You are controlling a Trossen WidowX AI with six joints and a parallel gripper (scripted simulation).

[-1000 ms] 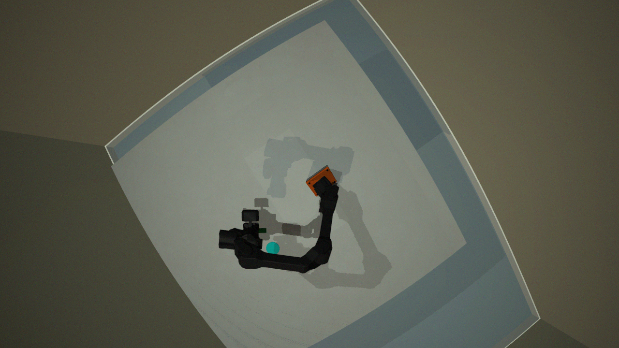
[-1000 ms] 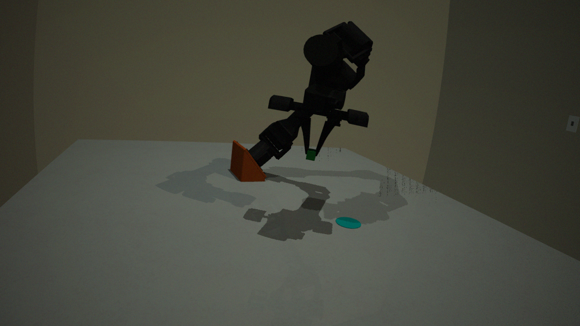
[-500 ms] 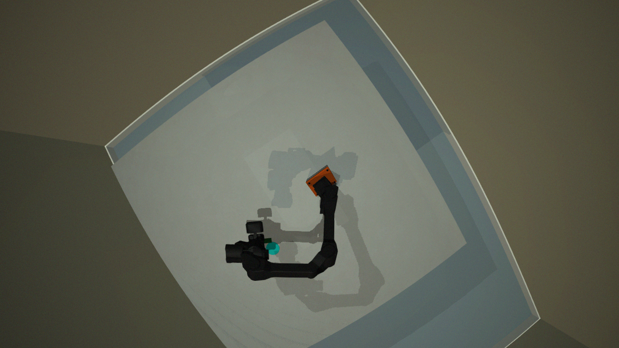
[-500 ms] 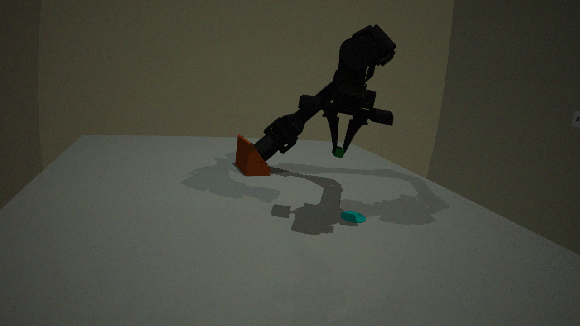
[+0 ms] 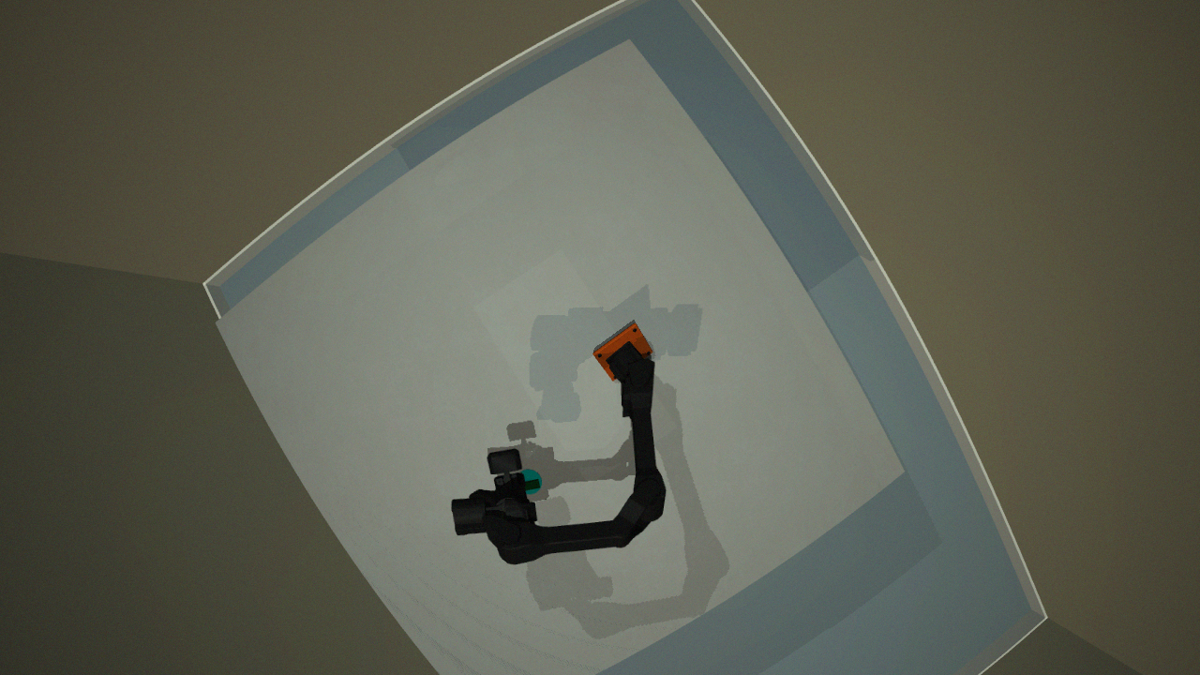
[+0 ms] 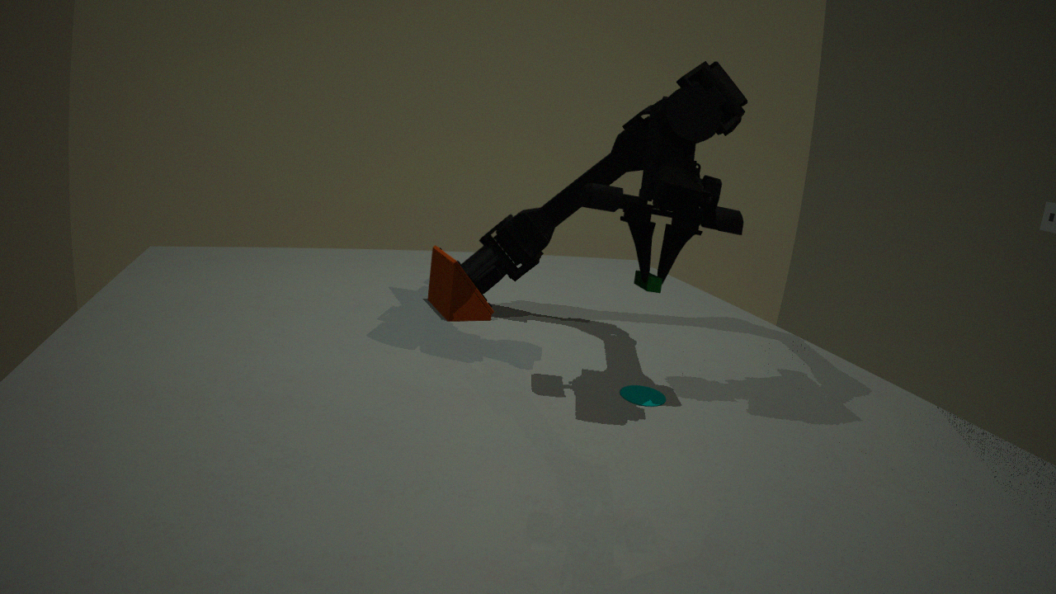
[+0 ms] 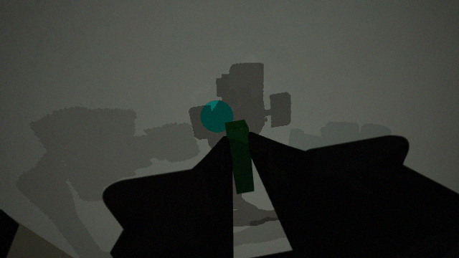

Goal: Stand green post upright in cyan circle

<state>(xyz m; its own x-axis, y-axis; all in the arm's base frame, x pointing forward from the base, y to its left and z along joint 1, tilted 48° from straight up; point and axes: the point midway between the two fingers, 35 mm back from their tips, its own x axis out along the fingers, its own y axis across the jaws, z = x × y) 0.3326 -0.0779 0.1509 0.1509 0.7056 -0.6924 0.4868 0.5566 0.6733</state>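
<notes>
My gripper tip is 15 cm above the cyan circle and 2 cm to the right of it. Also, from my gripper tip: green post: 2 cm behind, 1 cm to the left.
</notes>
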